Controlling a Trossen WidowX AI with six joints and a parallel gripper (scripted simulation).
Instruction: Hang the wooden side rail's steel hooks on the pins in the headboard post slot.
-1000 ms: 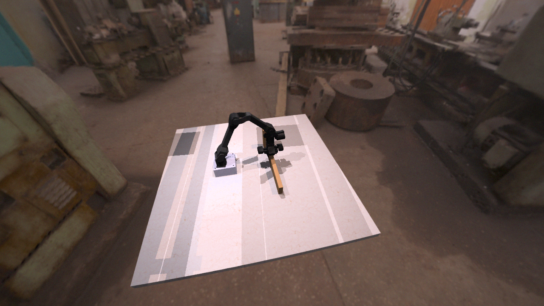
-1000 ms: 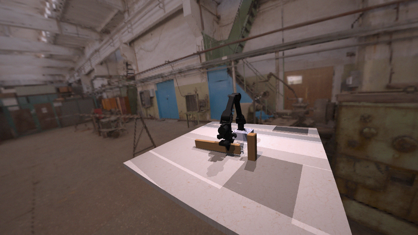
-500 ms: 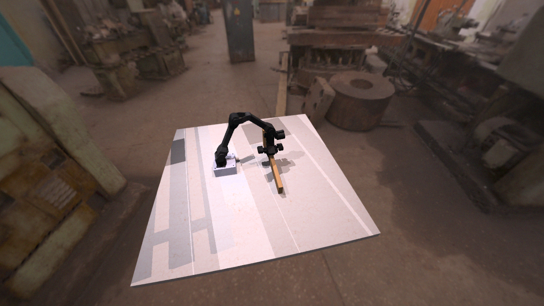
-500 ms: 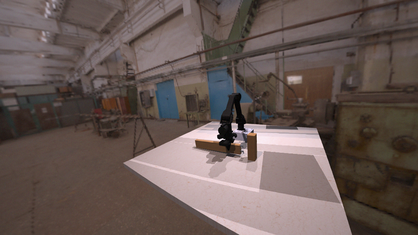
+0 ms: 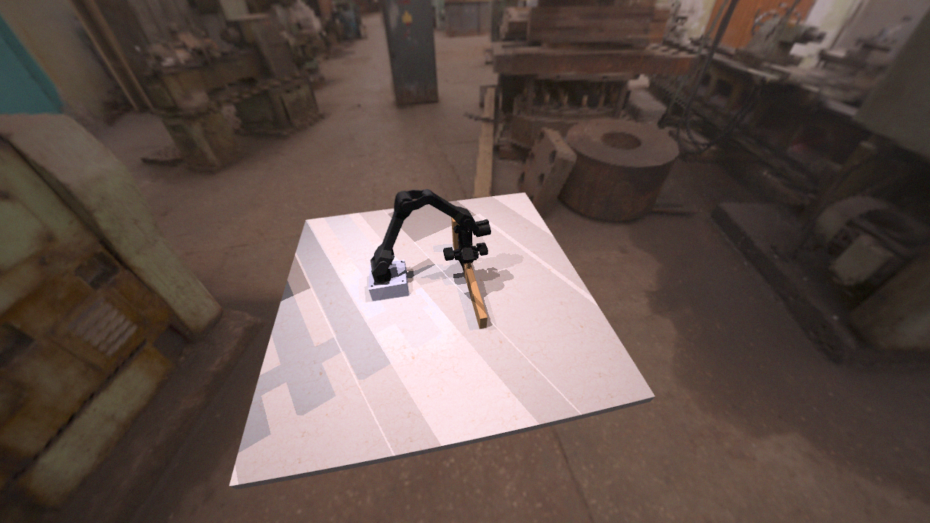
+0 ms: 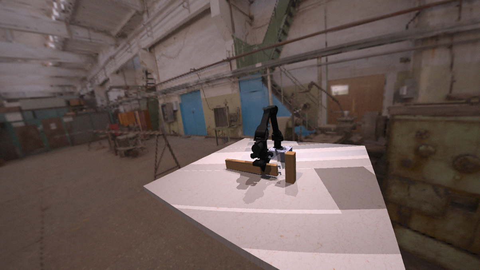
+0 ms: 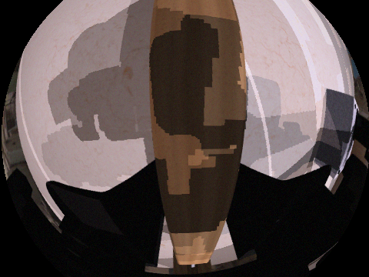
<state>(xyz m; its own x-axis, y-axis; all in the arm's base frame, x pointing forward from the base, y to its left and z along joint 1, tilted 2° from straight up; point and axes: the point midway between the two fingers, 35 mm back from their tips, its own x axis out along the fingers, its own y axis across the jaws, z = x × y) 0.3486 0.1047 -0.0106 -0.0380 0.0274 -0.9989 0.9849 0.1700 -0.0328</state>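
Now: gripper tip 30 mm past the wooden headboard post, 170 mm to the right of it and 40 mm below it.
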